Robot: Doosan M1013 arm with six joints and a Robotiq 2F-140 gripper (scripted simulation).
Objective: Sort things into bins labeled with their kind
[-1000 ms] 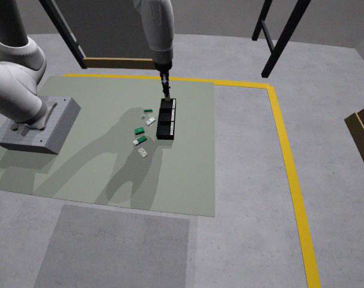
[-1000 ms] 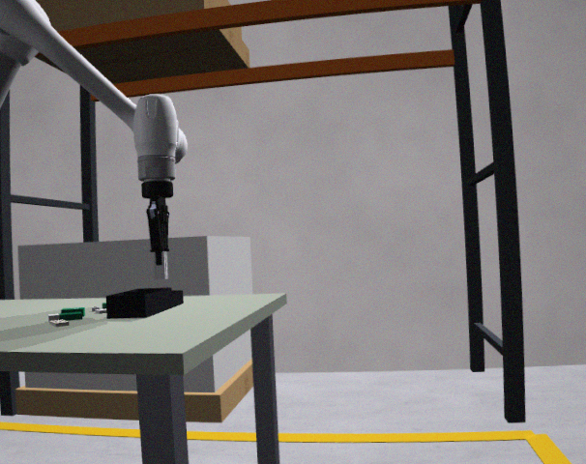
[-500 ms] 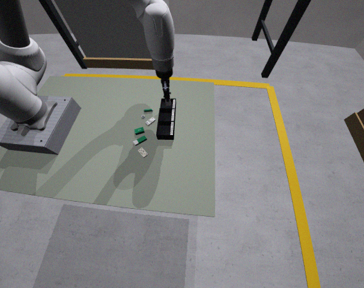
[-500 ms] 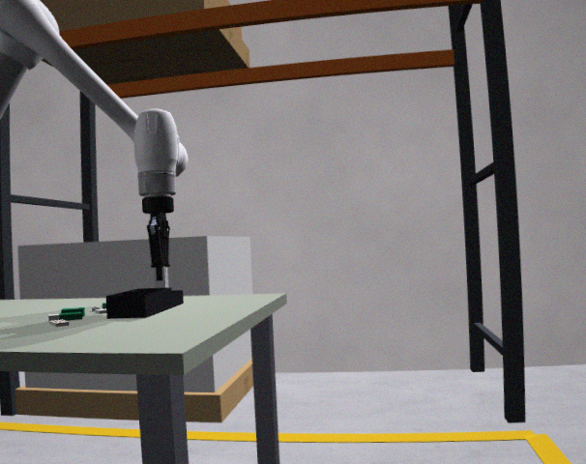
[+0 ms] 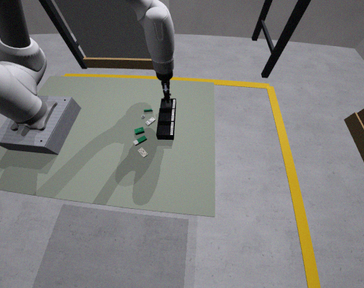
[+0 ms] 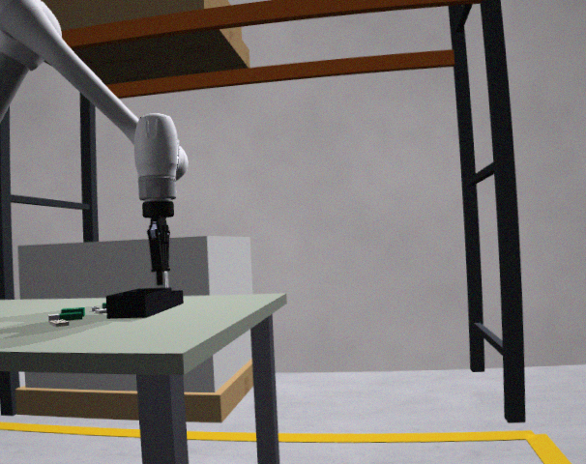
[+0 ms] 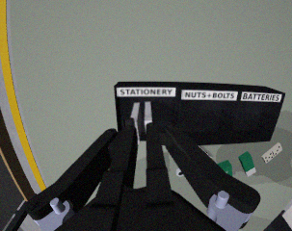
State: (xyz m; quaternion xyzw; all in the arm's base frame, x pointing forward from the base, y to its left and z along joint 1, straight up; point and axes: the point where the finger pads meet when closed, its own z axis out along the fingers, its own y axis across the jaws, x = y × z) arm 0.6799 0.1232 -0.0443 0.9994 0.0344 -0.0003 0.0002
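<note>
Right now the green battery is 16 cm behind my hand, 17 cm to the right of it and 4 cm below it. Round my hand: cylindrical battery: 11 cm behind, 3 cm to the right, 4 cm below; then green-and-white stick: 14 cm behind, 23 cm to the right, 4 cm below; then nut: 14 cm behind, 7 cm to the right, 5 cm below.
</note>
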